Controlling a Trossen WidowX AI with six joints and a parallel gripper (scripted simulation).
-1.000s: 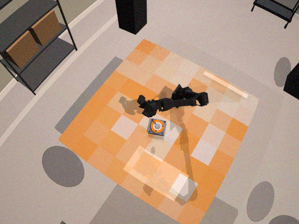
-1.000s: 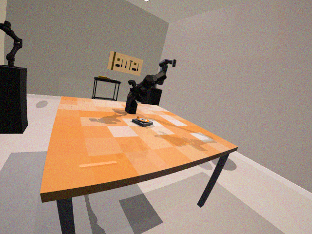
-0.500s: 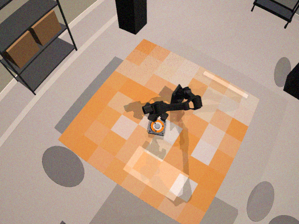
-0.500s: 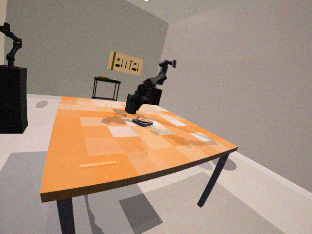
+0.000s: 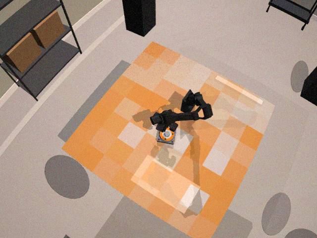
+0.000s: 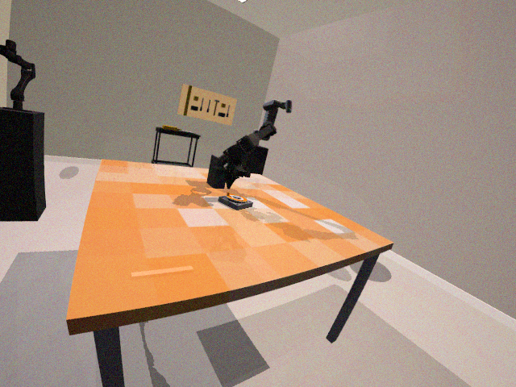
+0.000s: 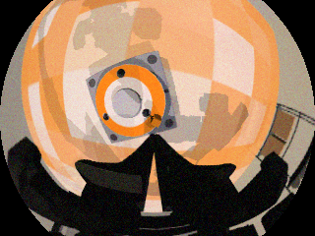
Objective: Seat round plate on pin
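Now: the round plate 30 mm below my gripper tip, 20 mm to the left of it and 20 mm ahead of it. Round my gripper tip: square grey base 40 mm to the left, 40 mm below, 30 mm ahead.
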